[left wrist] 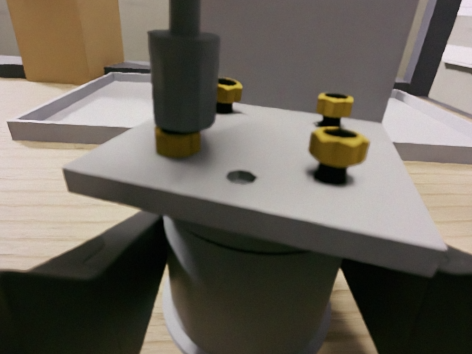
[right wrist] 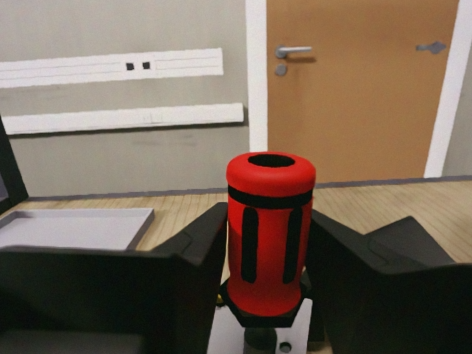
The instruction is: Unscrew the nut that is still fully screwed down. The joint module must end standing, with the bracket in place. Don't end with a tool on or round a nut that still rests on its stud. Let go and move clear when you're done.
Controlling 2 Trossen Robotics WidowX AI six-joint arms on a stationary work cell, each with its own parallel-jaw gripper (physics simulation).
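The joint module (left wrist: pixel 250 295) stands upright, a grey cylinder under the light grey bracket (left wrist: pixel 280 200) (right wrist: pixel 225 332). My left gripper (left wrist: pixel 250 209) is shut on the module, one finger on each side below the bracket plate. Three yellow nuts (left wrist: pixel 230 91) (left wrist: pixel 335 106) (left wrist: pixel 339 146) sit raised on black studs. A fourth yellow nut (left wrist: pixel 178 142) sits low against the plate. The grey socket (left wrist: pixel 185 82) of the nut driver is upright at this nut's top, with most of the nut showing below it. My right gripper (right wrist: pixel 263 215) is shut on the driver's red handle (right wrist: pixel 270 295).
A small hole (left wrist: pixel 241 177) is in the bracket plate near its front edge. The bracket's upright wall (left wrist: pixel 310 50) rises behind the nuts. A shallow tray (left wrist: pixel 60 132) lies behind on the left, and another tray edge (left wrist: pixel 435 152) shows on the right. A tray (right wrist: pixel 75 227) lies left in the right wrist view.
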